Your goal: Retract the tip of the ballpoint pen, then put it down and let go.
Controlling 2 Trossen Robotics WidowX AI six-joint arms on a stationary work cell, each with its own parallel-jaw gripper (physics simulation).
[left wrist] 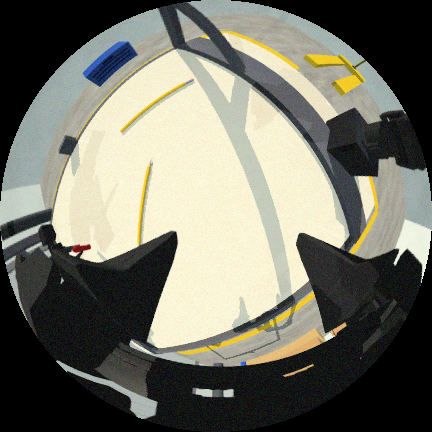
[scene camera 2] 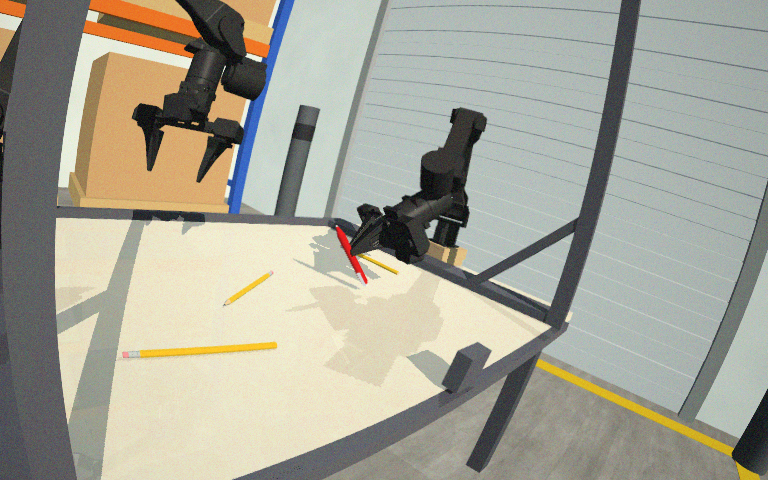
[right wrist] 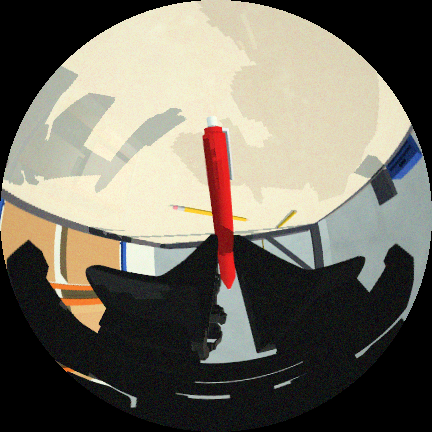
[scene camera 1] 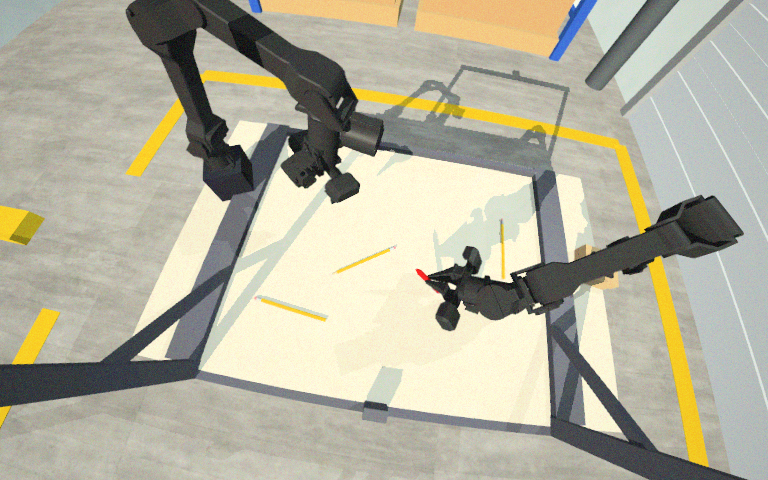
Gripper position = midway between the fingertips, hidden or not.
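Scene camera 2 shows my left gripper (scene camera 2: pixel 173 176), open and holding nothing, my right gripper (scene camera 2: pixel 349 252), a grey block (scene camera 2: pixel 469 361) and a dark frame (scene camera 2: pixel 349 450). Scene camera 1 shows my left gripper (scene camera 1: pixel 322 189), my right gripper (scene camera 1: pixel 426 279) and the dark frame (scene camera 1: pixel 190 337). In the left wrist view are my left gripper (left wrist: pixel 240 238) and the dark frame (left wrist: pixel 299 111). The right wrist view contains a red ballpoint pen (right wrist: pixel 216 144), my right gripper (right wrist: pixel 224 240) and the dark frame (right wrist: pixel 19 203).
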